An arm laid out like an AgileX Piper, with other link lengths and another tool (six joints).
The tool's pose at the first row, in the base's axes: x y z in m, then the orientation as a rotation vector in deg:
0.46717, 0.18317, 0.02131, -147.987, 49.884, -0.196
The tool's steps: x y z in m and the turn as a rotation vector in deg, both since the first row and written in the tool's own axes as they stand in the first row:
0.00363, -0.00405, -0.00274, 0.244, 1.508, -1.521
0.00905, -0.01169, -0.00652, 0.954, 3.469, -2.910
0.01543, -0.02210, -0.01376, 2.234, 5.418, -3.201
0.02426, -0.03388, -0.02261, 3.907, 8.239, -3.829
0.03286, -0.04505, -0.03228, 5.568, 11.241, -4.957
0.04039, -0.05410, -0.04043, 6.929, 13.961, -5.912
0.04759, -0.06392, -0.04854, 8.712, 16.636, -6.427
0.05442, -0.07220, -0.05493, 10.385, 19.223, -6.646
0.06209, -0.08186, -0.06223, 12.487, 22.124, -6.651
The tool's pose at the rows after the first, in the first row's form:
0.47208, 0.18293, 0.02491, -148.724, 48.401, -2.690
0.48036, 0.18384, 0.03061, -149.007, 47.131, -5.933
0.49058, 0.18486, 0.04042, -148.247, 47.148, -9.067
0.50334, 0.18483, 0.05191, -147.311, 46.911, -13.560
0.51546, 0.18418, 0.06395, -146.493, 46.051, -18.392
0.52569, 0.18321, 0.07393, -145.760, 45.359, -22.670
0.53610, 0.18300, 0.08420, -144.356, 45.100, -26.870
0.54555, 0.18255, 0.09236, -142.861, 45.189, -30.796
0.55636, 0.18226, 0.10177, -140.779, 45.507, -35.145

